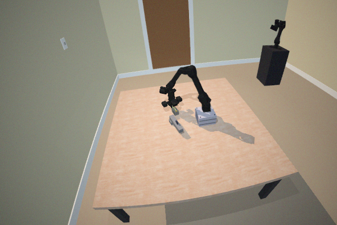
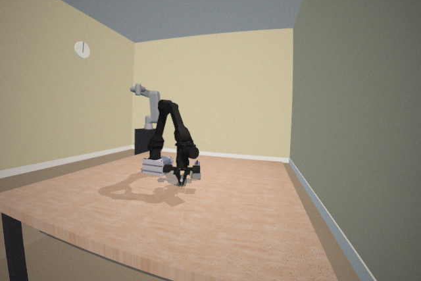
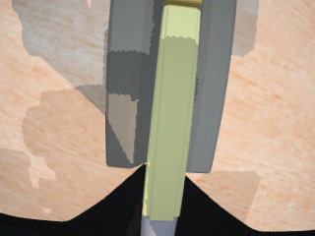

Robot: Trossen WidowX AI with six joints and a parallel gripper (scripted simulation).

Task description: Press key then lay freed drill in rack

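The drill lies 3 cm to the left of my gripper tip, 3 cm above it and 2 cm behind it. From my gripper tip the other things lie so: grey rack (5 cm to the left, 2 cm behind, 1 cm above).
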